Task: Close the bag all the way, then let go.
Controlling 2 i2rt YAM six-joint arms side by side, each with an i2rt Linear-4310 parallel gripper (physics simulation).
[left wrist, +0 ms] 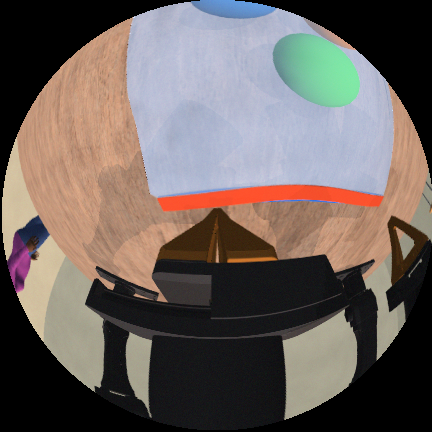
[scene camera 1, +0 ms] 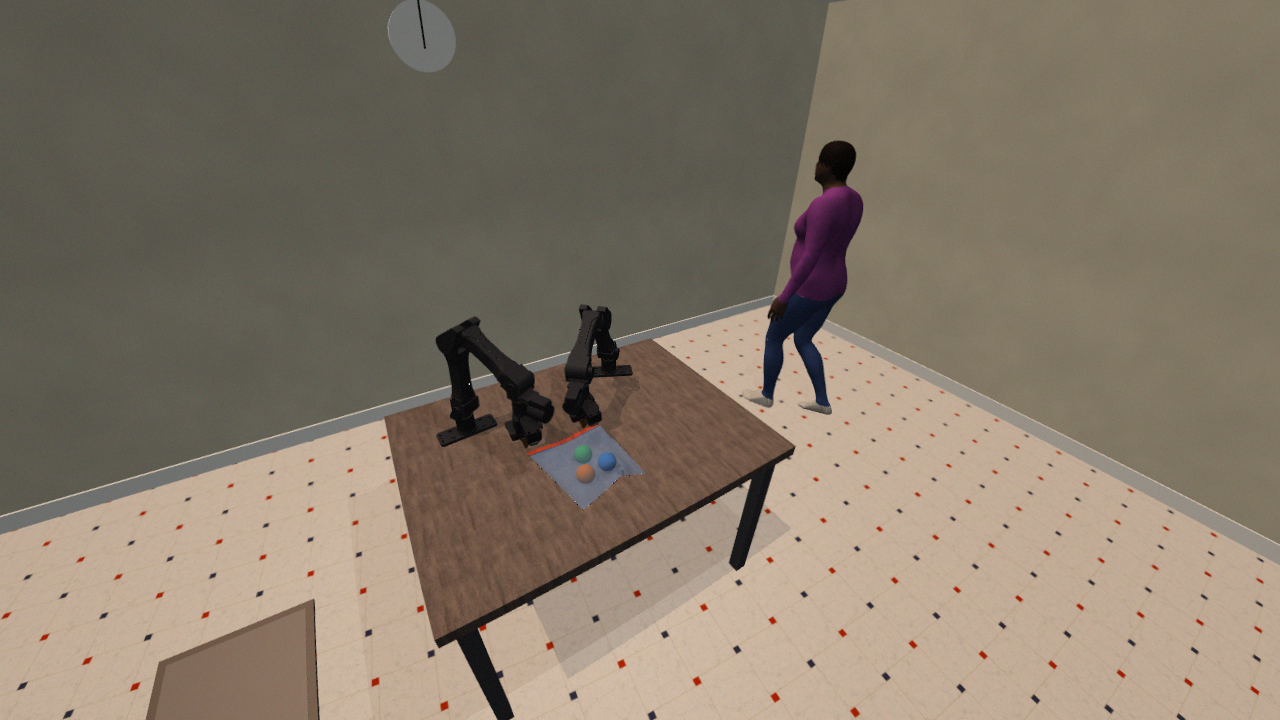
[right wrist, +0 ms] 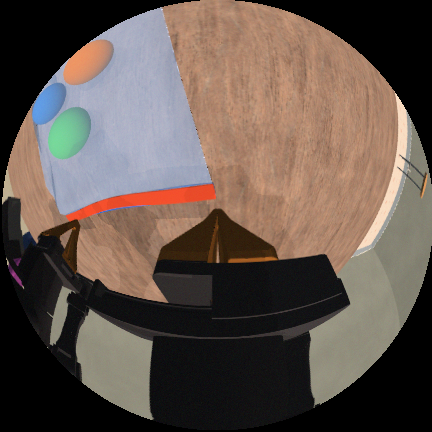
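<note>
The pale blue bag (scene camera 1: 558,467) (left wrist: 200,150) (right wrist: 135,100) lies flat on the table, with a red strip (scene camera 1: 565,442) (left wrist: 270,194) (right wrist: 165,194) along its mouth. A thin blue line shows beside the strip's middle in the wrist views. Green (scene camera 1: 582,454) (left wrist: 317,70) (right wrist: 70,132), orange (scene camera 1: 584,472) (right wrist: 89,62) and blue (scene camera 1: 606,461) (right wrist: 49,103) balls show at the bag. My left gripper (scene camera 1: 586,423) (left wrist: 216,214) is shut, its tips at the strip's outer edge near one end. My right gripper (scene camera 1: 528,444) (right wrist: 217,214) is shut, its tips just beside the strip's other end. No held material shows between either pair of fingers.
The brown wooden table (scene camera 1: 483,546) carries both arms at its back edge. The two grippers stand close together at the bag's mouth. A person (scene camera 1: 827,241) in a purple top stands beyond the table at the right.
</note>
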